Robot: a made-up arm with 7 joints.
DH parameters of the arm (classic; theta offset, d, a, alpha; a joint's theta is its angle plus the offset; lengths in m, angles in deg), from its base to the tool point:
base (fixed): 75.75 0 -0.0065 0
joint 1: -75.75 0.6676 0.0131 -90
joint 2: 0 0.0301 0.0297 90
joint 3: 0 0.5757 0.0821 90
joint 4: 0 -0.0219 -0.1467 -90
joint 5: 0 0.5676 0.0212 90
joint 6: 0 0.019 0.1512 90
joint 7: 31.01 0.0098 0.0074 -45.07
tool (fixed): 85.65 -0.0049 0 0
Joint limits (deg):
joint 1: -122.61..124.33
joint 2: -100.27..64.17
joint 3: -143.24..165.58
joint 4: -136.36..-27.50
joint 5: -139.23..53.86
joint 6: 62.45..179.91
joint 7: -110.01..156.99
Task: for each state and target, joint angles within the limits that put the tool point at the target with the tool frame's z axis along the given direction. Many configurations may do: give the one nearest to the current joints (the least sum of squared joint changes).
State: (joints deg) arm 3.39 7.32 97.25 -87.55 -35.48 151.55 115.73
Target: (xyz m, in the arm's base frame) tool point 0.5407 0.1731 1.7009 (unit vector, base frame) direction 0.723 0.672 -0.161
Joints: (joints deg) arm -29.48 28.53 98.10 -52.89 -75.99 179.91 93.67
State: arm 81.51 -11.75 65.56 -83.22 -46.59 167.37 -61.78
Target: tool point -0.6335 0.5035 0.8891 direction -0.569 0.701 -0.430
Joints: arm 80.64 18.67 61.16 -131.13 -43.64 154.31 -73.48
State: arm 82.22 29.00 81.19 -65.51 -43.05 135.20 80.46
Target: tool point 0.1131 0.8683 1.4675 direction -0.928 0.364 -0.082
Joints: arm 50.87 51.41 103.60 -61.99 -41.81 179.91 92.60
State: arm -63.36 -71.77 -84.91 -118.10 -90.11 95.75 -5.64
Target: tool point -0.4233 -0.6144 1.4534 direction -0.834 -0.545 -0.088
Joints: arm -5.46 -56.99 -62.17 -90.10 -81.39 115.48 -32.14
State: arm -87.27 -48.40 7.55 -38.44 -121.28 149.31 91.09
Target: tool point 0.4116 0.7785 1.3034 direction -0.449 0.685 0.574
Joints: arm -99.75 -85.14 12.13 -62.27 -139.23 175.14 79.02
